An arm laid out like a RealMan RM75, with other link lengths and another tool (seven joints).
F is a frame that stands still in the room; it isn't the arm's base.
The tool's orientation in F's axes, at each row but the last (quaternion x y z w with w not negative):
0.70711, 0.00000, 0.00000, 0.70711
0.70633, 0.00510, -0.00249, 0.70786
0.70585, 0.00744, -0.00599, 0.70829
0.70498, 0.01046, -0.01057, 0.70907
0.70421, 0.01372, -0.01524, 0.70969
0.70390, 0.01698, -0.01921, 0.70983
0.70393, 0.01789, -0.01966, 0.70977
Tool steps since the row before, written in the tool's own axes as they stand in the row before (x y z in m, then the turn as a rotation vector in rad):
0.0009, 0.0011, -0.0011, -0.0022, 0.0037, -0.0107
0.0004, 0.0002, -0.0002, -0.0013, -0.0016, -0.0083
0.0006, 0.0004, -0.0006, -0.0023, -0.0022, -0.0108
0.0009, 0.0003, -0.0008, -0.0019, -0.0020, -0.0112
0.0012, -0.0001, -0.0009, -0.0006, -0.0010, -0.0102
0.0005, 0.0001, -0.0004, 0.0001, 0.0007, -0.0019
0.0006, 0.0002, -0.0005, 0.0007, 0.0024, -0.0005
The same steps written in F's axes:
0.0009, 0.0011, 0.0011, -0.0022, 0.0107, 0.0037
0.0004, 0.0002, 0.0002, -0.0013, 0.0083, -0.0016
0.0006, 0.0006, 0.0004, -0.0024, 0.0108, -0.0022
0.0009, 0.0008, 0.0003, -0.0020, 0.0112, -0.0020
0.0012, 0.0009, -0.0002, -0.0006, 0.0102, -0.0011
0.0005, 0.0004, 0.0001, 0.0001, 0.0019, 0.0007
0.0006, 0.0005, 0.0002, 0.0008, 0.0005, 0.0024

